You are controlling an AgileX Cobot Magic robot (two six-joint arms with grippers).
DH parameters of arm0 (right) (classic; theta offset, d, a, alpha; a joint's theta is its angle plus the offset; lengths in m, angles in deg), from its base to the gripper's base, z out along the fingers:
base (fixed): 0 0 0 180
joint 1: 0 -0.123 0 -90
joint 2: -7.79 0 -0.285 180
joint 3: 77.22 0 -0.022 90
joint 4: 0 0.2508 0 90
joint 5: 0 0 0.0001 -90
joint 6: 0 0.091 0 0
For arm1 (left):
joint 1: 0 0.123 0 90
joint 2: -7.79 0 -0.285 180
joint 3: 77.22 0 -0.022 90
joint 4: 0 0.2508 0 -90
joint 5: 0 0 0.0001 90
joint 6: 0 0.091 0 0
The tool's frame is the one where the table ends.
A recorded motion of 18 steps. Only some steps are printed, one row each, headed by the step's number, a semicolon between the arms.
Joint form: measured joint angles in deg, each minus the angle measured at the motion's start. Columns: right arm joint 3, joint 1, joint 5, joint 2, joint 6, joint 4; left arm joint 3, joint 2, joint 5, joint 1, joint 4, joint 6.
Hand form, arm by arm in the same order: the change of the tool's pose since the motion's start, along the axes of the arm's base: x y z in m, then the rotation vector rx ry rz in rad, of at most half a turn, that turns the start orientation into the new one. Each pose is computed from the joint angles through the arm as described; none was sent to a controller.
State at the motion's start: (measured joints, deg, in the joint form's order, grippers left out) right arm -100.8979 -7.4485 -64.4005 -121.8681 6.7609 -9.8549; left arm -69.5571 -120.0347 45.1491 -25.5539 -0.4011 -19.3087
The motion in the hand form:
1: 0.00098 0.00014 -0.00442 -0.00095 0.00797 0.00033; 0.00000 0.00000 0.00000 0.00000 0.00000 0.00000
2: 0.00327 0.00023 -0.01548 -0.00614 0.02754 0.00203; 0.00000 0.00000 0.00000 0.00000 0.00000 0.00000
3: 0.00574 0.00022 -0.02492 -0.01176 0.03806 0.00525; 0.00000 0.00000 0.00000 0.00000 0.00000 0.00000
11: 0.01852 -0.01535 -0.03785 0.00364 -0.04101 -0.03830; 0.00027 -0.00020 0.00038 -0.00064 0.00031 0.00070
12: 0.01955 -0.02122 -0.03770 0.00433 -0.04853 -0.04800; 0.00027 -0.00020 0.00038 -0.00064 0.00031 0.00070
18: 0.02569 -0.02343 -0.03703 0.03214 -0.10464 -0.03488; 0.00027 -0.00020 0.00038 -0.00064 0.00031 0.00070
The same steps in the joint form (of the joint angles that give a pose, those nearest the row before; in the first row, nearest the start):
1: 0.00 0.00 0.11 -0.57 0.00 0.00; 0.00 0.00 0.00 0.00 0.00 0.00
2: 0.00 0.00 0.40 -2.00 0.00 -0.17; 0.00 0.00 0.00 0.00 0.00 0.00
3: -0.06 0.00 0.97 -3.26 0.00 -0.46; 0.00 0.00 0.00 0.00 0.00 0.00
11: -0.06 2.18 7.28 -5.10 1.55 -0.80; -0.12 0.00 0.11 0.00 -0.06 0.00
12: -0.06 2.92 7.73 -5.10 1.43 -0.80; -0.12 0.00 0.11 0.00 -0.06 0.00
18: -0.29 3.55 11.29 -5.27 0.00 0.69; -0.12 0.00 0.11 0.00 -0.06 0.00

